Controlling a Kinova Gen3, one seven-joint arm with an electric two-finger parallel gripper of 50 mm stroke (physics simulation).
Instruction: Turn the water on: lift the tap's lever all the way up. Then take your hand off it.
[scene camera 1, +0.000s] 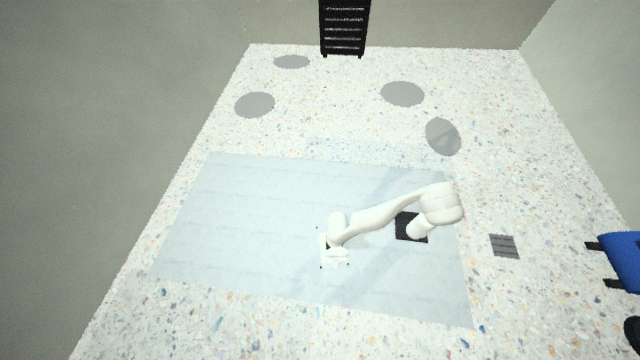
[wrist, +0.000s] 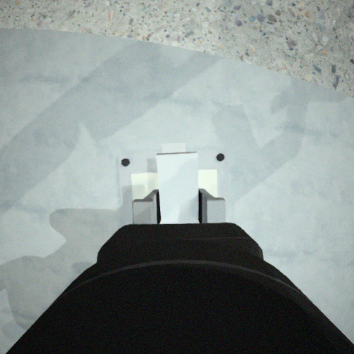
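Where they show: arm's base, origin of the base link: (scene camera 1: 414, 231).
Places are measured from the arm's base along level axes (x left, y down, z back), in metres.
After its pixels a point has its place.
The tap is a white fixture on a pale base plate (wrist: 124, 187) with dark screws at its corners. A flat white lever (wrist: 178, 185) shows in the middle of the wrist view, between my fingers. My gripper (wrist: 178, 200) is shut on the lever, with one finger against each side. The far end of the lever sticks out past the fingertips. The near part of the lever and much of the tap are hidden by the gripper body. In the scene view the arm's hand covers most of the tap, so the lever's angle cannot be told there.
The base plate stands on a pale blue-grey table top (scene camera 1: 240, 215) @(x 0.149, y 0.011, z -1.018 m). The arm (scene camera 1: 380, 217) @(x 0.206, y -0.589, z -0.287 m) reaches across it from a black mount (scene camera 1: 403, 231) @(x 0.017, y 0.000, z -0.058 m). A dark grille (scene camera 1: 504, 246) and a blue chair (scene camera 1: 622, 260) are at the right. A black rack (scene camera 1: 322, 42) stands at the back.
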